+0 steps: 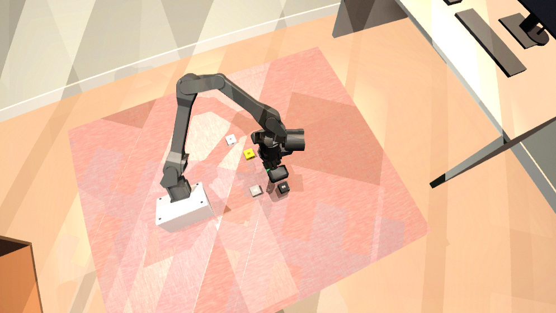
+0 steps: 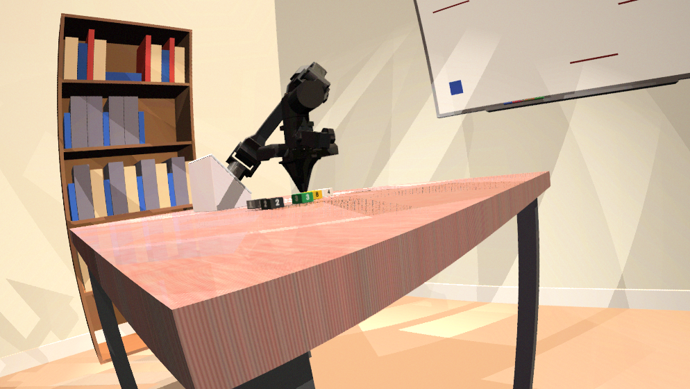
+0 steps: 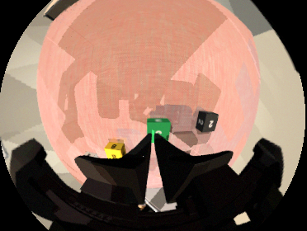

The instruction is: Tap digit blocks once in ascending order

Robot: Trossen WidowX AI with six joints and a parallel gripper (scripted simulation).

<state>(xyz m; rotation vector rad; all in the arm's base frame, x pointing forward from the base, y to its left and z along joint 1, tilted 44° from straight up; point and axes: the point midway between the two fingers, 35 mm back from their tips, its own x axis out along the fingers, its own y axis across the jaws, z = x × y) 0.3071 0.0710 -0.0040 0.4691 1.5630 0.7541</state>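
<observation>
Right now the green block is 1 cm to the right of my gripper tip and 1 cm below it. Also, from my gripper tip: black block (9 cm to the right, 3 cm ahead, 1 cm below); yellow block (6 cm to the left, 6 cm behind, 1 cm below); white block (13 cm to the left, 11 cm behind, 1 cm below).
</observation>
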